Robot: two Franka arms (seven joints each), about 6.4 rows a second.
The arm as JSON. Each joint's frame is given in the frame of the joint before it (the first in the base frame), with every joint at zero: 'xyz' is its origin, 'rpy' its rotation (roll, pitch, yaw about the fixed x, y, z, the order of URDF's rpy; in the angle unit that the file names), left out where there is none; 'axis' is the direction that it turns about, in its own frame. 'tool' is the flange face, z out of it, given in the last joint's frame.
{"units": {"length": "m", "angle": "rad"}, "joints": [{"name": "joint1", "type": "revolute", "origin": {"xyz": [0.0, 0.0, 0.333]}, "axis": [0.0, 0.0, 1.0]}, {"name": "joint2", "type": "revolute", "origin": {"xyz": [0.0, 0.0, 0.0]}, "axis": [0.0, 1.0, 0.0]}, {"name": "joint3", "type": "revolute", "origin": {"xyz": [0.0, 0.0, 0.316]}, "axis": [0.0, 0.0, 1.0]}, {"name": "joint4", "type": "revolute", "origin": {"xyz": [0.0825, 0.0, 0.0]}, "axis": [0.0, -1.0, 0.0]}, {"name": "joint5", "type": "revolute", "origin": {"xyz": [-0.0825, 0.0, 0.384]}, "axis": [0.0, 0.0, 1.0]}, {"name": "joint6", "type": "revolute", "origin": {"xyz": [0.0, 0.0, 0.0]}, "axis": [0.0, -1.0, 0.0]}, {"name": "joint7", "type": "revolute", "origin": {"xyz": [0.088, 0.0, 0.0]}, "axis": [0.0, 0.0, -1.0]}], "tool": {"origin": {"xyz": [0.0, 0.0, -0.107], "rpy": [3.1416, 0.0, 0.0]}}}
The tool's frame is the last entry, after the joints.
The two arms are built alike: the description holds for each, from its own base.
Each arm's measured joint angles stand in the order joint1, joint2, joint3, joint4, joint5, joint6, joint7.
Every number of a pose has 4 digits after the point. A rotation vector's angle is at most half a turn.
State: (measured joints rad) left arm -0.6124 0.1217 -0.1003 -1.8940 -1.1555 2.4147 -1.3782; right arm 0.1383 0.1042 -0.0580 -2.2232 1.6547 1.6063 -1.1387
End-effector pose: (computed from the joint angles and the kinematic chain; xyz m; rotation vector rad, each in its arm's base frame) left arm 0.4722 -0.4115 0.4848 1.7133 1.4886 -0.7710; right arm 0.5134 0.1455 0.3779 -1.5206 -0.2900 -0.3034
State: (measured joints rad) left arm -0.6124 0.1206 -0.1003 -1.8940 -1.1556 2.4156 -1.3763; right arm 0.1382 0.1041 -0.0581 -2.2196 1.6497 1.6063 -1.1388
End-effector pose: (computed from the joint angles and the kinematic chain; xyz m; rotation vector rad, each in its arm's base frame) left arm 0.4721 -0.4113 0.4855 1.7135 1.4860 -0.7687; right arm 0.5140 0.1455 0.3791 -1.5228 -0.2963 -0.3036
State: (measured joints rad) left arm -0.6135 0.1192 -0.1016 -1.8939 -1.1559 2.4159 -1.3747; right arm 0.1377 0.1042 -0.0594 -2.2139 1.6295 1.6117 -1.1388
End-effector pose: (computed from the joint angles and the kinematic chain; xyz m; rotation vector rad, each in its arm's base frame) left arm 0.4710 -0.4123 0.4864 1.7155 1.4815 -0.7686; right arm 0.5147 0.1443 0.3794 -1.5384 -0.3111 -0.3004
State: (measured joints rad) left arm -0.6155 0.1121 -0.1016 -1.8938 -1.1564 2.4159 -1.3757; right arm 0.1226 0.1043 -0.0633 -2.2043 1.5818 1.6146 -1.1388
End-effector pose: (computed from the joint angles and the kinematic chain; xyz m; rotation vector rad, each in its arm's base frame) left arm 0.4693 -0.4126 0.4909 1.7140 1.4745 -0.7675; right arm 0.5168 0.1344 0.3794 -1.5711 -0.3361 -0.2965
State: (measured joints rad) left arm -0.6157 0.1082 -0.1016 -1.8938 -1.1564 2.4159 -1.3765; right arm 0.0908 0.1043 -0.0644 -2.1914 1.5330 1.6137 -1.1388
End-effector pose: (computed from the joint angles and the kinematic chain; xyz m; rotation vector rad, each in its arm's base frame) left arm 0.4687 -0.4123 0.4933 1.7124 1.4716 -0.7663; right arm 0.5208 0.1173 0.3810 -1.6041 -0.3544 -0.3029
